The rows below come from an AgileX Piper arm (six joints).
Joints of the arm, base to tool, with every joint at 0 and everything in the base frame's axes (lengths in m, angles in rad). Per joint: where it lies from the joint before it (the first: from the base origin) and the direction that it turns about. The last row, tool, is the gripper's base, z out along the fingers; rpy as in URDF.
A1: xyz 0 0 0.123 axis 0 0 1
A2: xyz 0 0 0 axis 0 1 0
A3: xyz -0.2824 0 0.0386 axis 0 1 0
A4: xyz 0.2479 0 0.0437 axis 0.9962 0 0.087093
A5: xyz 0 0 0 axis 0 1 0
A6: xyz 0.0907 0 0.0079 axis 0.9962 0 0.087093
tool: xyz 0 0 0 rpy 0 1.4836 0
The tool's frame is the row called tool.
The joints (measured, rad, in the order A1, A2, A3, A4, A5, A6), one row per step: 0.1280 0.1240 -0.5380 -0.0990 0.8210 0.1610; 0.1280 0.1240 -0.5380 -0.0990 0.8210 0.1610; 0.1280 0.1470 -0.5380 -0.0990 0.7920 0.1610; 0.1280 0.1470 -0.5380 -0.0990 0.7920 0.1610; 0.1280 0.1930 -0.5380 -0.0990 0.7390 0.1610; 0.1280 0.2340 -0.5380 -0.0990 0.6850 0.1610; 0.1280 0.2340 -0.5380 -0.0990 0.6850 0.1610; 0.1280 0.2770 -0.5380 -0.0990 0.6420 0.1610
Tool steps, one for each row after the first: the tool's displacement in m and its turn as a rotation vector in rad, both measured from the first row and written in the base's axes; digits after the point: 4 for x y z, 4 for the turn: 0.0000 0.0000 0.0000 0.0000 0.0000 0.0000; 0.0050 0.0008 0.0020 -0.0006 -0.0060 0.0025; 0.0050 0.0008 0.0020 -0.0006 -0.0060 0.0025; 0.0150 0.0025 0.0052 -0.0020 -0.0130 0.0072; 0.0242 0.0040 0.0082 -0.0025 -0.0259 0.0121; 0.0242 0.0040 0.0082 -0.0025 -0.0259 0.0121; 0.0336 0.0055 0.0098 -0.0040 -0.0259 0.0161
